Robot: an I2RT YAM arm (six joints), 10 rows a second.
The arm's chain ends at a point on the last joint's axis. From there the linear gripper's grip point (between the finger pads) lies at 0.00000 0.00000 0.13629 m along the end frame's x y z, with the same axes.
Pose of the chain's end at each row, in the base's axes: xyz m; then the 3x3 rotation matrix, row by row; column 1 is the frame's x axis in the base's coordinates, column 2 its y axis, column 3 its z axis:
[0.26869, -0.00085, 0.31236], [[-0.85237, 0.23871, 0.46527], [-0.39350, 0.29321, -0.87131], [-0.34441, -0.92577, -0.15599]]
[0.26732, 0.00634, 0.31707], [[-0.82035, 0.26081, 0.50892], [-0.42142, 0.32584, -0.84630], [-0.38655, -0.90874, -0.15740]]
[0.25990, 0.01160, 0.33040], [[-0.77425, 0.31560, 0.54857], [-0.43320, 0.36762, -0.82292], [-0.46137, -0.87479, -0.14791]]
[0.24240, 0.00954, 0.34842], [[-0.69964, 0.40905, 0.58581], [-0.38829, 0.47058, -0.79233], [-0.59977, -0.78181, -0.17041]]
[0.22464, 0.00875, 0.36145], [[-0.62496, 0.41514, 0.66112], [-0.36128, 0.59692, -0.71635], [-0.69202, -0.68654, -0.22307]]
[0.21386, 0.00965, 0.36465], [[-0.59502, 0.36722, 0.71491], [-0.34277, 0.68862, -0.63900], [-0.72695, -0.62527, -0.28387]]
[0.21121, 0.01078, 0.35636], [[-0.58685, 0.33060, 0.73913], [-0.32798, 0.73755, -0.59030], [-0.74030, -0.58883, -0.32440]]
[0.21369, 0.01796, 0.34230], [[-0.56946, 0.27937, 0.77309], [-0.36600, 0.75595, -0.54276], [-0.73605, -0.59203, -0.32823]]
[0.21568, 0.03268, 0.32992], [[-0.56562, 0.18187, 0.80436], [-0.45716, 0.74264, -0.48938], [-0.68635, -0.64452, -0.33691]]
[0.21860, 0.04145, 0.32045], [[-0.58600, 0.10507, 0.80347], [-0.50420, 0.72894, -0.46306], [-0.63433, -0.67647, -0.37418]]
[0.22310, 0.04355, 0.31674], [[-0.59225, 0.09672, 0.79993], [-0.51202, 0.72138, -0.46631], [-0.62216, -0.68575, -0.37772]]
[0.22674, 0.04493, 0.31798], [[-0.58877, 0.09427, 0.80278], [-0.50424, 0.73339, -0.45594], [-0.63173, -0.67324, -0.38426]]
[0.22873, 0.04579, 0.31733], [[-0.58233, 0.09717, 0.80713], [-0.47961, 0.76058, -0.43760], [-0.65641, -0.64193, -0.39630]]
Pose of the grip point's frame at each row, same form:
[0.33210, -0.11960, 0.29110], [[-0.85237, 0.23871, 0.46527], [-0.39350, 0.29321, -0.87131], [-0.34441, -0.92577, -0.15599]]
[0.33668, -0.10900, 0.29562], [[-0.82035, 0.26081, 0.50892], [-0.42142, 0.32584, -0.84630], [-0.38655, -0.90874, -0.15740]]
[0.33466, -0.10056, 0.31024], [[-0.77425, 0.31560, 0.54857], [-0.43320, 0.36762, -0.82292], [-0.46137, -0.87479, -0.14791]]
[0.32224, -0.09845, 0.32519], [[-0.69964, 0.40905, 0.58581], [-0.38829, 0.47058, -0.79233], [-0.59977, -0.78181, -0.17041]]
[0.31474, -0.08888, 0.33105], [[-0.62496, 0.41514, 0.66112], [-0.36128, 0.59692, -0.71635], [-0.69202, -0.68654, -0.22307]]
[0.31130, -0.07744, 0.32596], [[-0.59502, 0.36722, 0.71491], [-0.34277, 0.68862, -0.63900], [-0.72695, -0.62527, -0.28387]]
[0.31195, -0.06967, 0.31215], [[-0.58685, 0.33060, 0.73913], [-0.32798, 0.73755, -0.59030], [-0.74030, -0.58883, -0.32440]]
[0.31905, -0.05601, 0.29757], [[-0.56946, 0.27937, 0.77309], [-0.36600, 0.75595, -0.54276], [-0.73605, -0.59203, -0.32823]]
[0.32531, -0.03402, 0.28400], [[-0.56562, 0.18187, 0.80436], [-0.45716, 0.74264, -0.48938], [-0.68635, -0.64452, -0.33691]]
[0.32810, -0.02166, 0.26945], [[-0.58600, 0.10507, 0.80347], [-0.50420, 0.72894, -0.46306], [-0.63433, -0.67647, -0.37418]]
[0.33212, -0.02000, 0.26526], [[-0.59225, 0.09672, 0.79993], [-0.51202, 0.72138, -0.46631], [-0.62216, -0.68575, -0.37772]]
[0.33615, -0.01721, 0.26561], [[-0.58877, 0.09427, 0.80278], [-0.50424, 0.73339, -0.45594], [-0.63173, -0.67324, -0.38426]]
[0.33873, -0.01385, 0.26332], [[-0.58233, 0.09717, 0.80713], [-0.47961, 0.76058, -0.43760], [-0.65641, -0.64193, -0.39630]]

